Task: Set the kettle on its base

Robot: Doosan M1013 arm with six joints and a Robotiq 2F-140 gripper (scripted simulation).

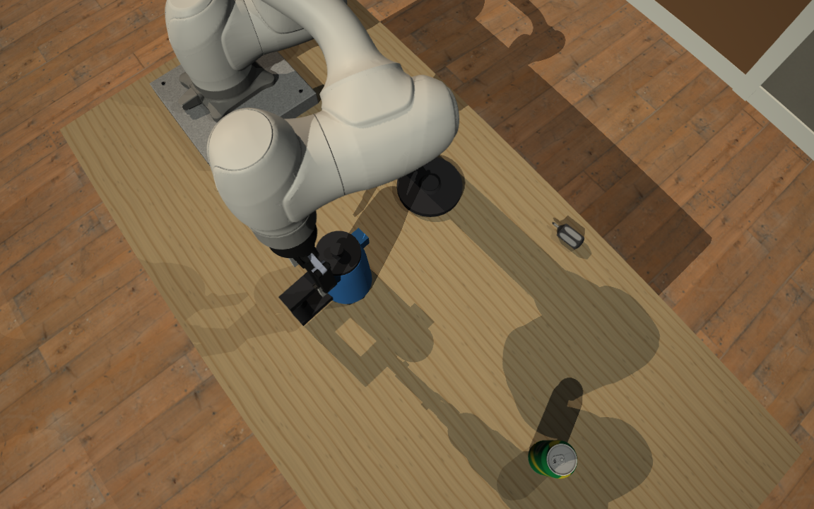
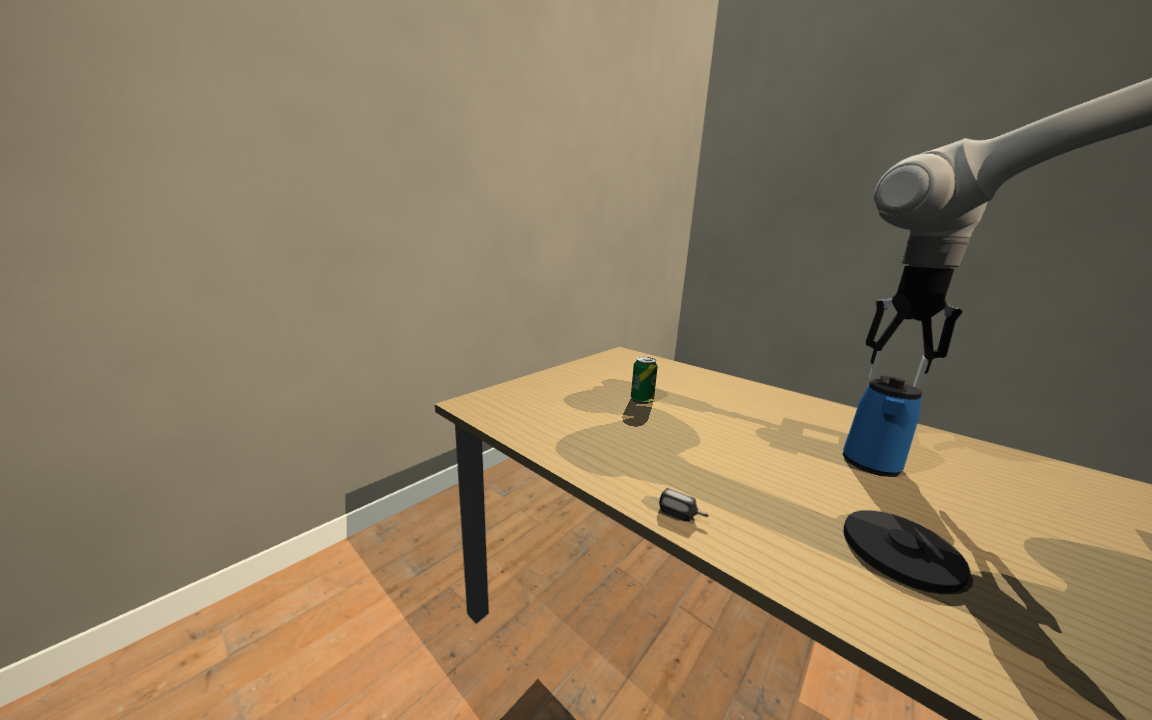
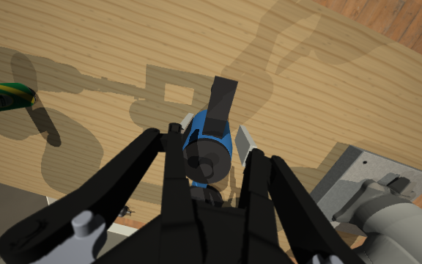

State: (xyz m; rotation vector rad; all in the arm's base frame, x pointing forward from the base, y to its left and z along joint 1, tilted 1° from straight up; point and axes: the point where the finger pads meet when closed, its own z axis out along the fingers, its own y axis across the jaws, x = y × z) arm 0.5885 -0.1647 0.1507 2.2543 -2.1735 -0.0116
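Right now my hand is 100 mm above the blue kettle and 30 mm to the right of it. Round my hand: green soda can: 530 mm ahead, 130 mm below, 110 mm to the left; round black base: 350 mm to the left, 180 mm below, 50 mm behind; small dark object: 490 mm to the left, 240 mm ahead, 180 mm below.
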